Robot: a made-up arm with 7 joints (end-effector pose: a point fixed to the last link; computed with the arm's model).
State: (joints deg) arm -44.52 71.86 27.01 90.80 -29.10 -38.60 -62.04
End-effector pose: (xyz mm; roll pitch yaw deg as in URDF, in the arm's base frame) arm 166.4 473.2 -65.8 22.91 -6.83 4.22
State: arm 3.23 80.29 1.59 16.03 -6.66 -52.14 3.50
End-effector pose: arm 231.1 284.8 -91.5 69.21 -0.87 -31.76
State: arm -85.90 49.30 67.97 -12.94 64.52 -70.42 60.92
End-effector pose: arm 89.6 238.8 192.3 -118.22 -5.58 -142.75
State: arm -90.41 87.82 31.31 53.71 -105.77 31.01 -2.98
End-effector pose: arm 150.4 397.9 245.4 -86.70 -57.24 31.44
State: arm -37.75 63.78 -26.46 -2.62 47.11 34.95 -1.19
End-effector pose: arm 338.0 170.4 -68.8 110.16 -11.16 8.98
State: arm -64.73 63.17 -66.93 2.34 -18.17 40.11 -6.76
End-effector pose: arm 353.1 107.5 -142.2 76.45 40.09 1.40
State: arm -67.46 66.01 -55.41 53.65 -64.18 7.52 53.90
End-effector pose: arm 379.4 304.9 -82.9 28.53 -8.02 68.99
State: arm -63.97 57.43 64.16 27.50 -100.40 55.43 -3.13
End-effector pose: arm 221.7 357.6 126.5 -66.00 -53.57 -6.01
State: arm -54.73 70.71 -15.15 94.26 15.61 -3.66 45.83
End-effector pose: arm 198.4 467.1 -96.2 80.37 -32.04 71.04
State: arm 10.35 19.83 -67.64 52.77 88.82 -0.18 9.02
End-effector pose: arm -128.5 65.2 -432.9 48.28 66.78 -103.47
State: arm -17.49 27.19 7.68 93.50 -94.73 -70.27 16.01
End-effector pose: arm 11.7 308.2 -342.7 -6.36 -4.45 114.45
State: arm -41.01 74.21 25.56 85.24 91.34 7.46 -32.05
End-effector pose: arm 152.9 490.1 -78.2 136.77 28.33 97.74
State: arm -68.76 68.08 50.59 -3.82 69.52 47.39 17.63
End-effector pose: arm 65.5 321.2 214.3 -10.09 -27.98 146.91
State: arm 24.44 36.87 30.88 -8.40 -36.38 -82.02 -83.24
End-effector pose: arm 85.4 270.0 -93.5 72.38 7.03 -64.84
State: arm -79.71 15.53 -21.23 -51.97 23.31 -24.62 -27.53
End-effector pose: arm 67.8 -48.0 123.7 143.77 -14.41 -132.85
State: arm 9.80 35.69 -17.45 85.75 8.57 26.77 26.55
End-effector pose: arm -172.6 336.0 -325.5 149.75 14.66 106.67
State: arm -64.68 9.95 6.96 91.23 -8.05 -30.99 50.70
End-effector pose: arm 386.4 70.2 -266.9 8.34 6.44 52.38
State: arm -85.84 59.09 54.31 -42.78 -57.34 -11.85 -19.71
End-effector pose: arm -37.2 167.5 184.7 157.21 -24.15 -149.82
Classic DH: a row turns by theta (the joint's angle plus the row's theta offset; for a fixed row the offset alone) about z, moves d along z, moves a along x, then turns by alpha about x. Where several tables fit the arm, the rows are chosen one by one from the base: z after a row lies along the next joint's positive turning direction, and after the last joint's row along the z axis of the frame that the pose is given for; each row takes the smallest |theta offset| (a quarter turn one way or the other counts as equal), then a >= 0, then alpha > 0; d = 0 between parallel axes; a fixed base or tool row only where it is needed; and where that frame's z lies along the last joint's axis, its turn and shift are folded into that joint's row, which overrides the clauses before.
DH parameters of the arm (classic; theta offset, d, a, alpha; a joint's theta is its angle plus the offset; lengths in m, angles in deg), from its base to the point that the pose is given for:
base (fixed): -4.07 0 0 -74.51
joint 1: -75.12 0.0508 -0.0189 -90
joint 2: 74 -0.0003 -0.008 90
joint 3: 90 -0.2008 0.0144 -90
joint 4: 90 0.003 0.015 90
joint 5: 0 0.1917 0 -90
joint 6: -90 0 0.0723 90
joint 7: 0 -0.0001 0 0

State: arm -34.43 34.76 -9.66 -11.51 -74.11 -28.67 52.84
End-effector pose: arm 315.1 92.1 -37.9 -60.67 -0.18 30.10
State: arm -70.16 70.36 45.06 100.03 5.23 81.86 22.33
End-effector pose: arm 219.7 364.0 -137.2 112.02 69.05 166.84
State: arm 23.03 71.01 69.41 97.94 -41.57 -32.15 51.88
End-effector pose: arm -155.2 477.3 -72.9 -0.38 -22.57 158.45
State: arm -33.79 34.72 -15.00 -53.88 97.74 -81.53 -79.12
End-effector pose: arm 154.5 -21.1 -56.2 -149.49 19.89 -2.64
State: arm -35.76 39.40 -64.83 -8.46 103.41 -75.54 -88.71
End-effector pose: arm 138.4 -13.4 -270.8 -82.74 39.50 39.41
